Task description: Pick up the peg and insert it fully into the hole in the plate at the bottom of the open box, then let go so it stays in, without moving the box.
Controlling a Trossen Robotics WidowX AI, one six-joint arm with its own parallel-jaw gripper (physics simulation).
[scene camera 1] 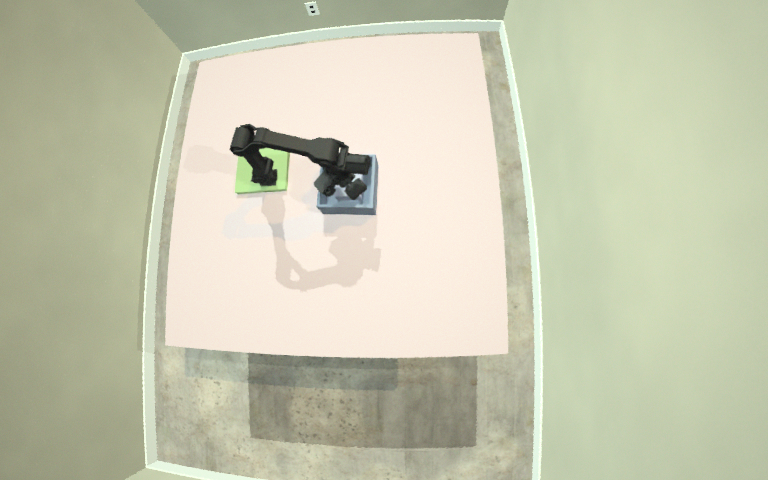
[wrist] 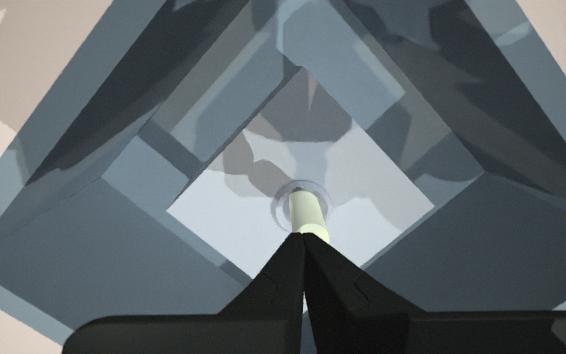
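Pixels of known places: gripper, fingertip midpoint: (scene camera 1: 346, 181) (wrist: 301, 244); arm's base, origin of the base link: (scene camera 1: 268, 177).
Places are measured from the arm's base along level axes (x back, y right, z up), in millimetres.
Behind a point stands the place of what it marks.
The pale yellow-green peg (wrist: 306, 210) @[x -311, y 51, z 52 mm] stands with its lower end in the round hole of the light grey plate (wrist: 370, 205) @[x -293, y 23, z 33 mm] in the wrist view. Much of the peg stands out above the plate. The plate lies at the bottom of the open blue-grey box (scene camera 1: 374, 189) @[x -411, y 75, z 55 mm] (wrist: 125, 245) @[x -401, y 95, z 20 mm]. My gripper (scene camera 1: 341, 185) @[x -317, y 50, z 69 mm] (wrist: 301, 244) @[x -317, y 50, z 69 mm] is shut and empty over the box. In the wrist view its closed fingertips overlap the near edge of the peg's top and hide part of it. Whether they touch the peg I cannot tell. In the scene view the peg is hidden by the gripper.
A green square (scene camera 1: 246, 183) @[x 93, y 19, z -1 mm] lies under the arm's base, left of the box. The arm (scene camera 1: 291, 144) @[x -226, y 51, z 378 mm] reaches over from it to the box. The box walls surround the plate on all sides. The pale pink table top (scene camera 1: 430, 254) @[x -600, y 281, z -24 mm] extends around them.
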